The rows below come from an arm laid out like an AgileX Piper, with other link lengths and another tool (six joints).
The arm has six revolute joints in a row. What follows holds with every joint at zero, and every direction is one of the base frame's.
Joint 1 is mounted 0.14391 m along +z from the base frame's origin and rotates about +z.
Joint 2 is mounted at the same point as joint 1 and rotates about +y.
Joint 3 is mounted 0.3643 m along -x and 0.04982 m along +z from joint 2 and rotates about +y.
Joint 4 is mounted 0.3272 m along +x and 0.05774 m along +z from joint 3 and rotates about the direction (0.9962, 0, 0.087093).
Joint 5 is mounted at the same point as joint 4 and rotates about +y.
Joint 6 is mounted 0.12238 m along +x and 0.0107 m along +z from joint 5 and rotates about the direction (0.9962, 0, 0.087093).
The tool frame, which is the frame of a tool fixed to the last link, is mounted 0.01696 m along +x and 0.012 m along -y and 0.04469 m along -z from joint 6; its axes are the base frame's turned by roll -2.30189, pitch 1.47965 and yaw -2.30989 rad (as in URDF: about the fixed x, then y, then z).
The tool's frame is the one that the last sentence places.
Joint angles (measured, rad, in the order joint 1, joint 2, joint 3, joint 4, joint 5, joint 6), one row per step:
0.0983, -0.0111, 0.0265, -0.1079, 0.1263, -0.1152
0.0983, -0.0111, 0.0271, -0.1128, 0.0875, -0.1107
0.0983, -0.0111, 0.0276, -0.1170, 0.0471, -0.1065
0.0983, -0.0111, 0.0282, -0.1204, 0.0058, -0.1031
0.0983, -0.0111, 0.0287, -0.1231, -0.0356, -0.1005
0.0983, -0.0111, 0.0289, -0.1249, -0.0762, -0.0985
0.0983, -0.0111, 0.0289, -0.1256, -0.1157, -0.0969
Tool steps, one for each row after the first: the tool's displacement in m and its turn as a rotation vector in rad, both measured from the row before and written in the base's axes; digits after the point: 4 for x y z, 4 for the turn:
0.0018, 0.0007, 0.0049, 0.0030, -0.0379, 0.0038
0.0017, 0.0007, 0.0052, 0.0036, -0.0395, 0.0043
0.0015, 0.0008, 0.0054, 0.0036, -0.0403, 0.0048
0.0013, 0.0008, 0.0055, 0.0035, -0.0404, 0.0050
0.0010, 0.0008, 0.0056, 0.0038, -0.0399, 0.0051
0.0008, 0.0008, 0.0055, 0.0044, -0.0389, 0.0051

